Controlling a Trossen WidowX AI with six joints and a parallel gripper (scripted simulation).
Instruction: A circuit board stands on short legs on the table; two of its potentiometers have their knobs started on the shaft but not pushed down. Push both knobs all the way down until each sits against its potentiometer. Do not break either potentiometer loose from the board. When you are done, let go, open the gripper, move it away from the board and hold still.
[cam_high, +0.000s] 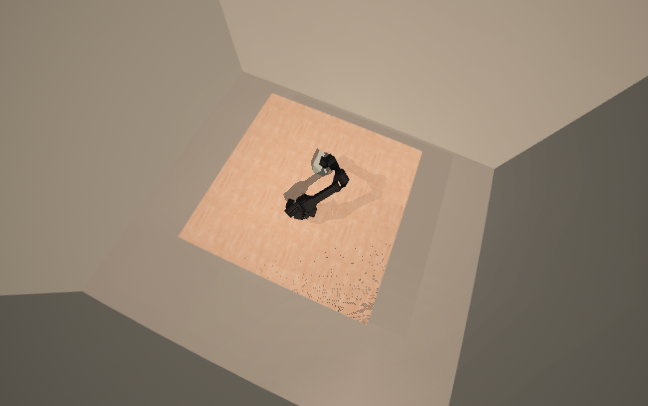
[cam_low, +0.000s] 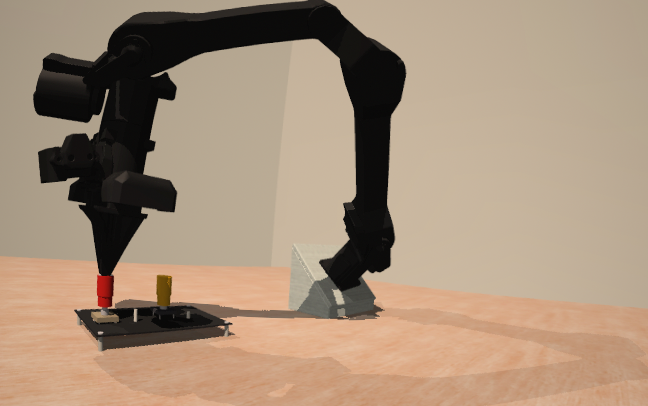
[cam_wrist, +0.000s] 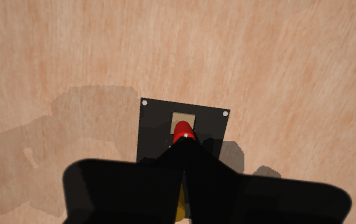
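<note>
My gripper tip is 1 cm above the red knob. From my gripper tip the other things lie so: yellow knob: 7 cm behind, 2 cm below.
</note>
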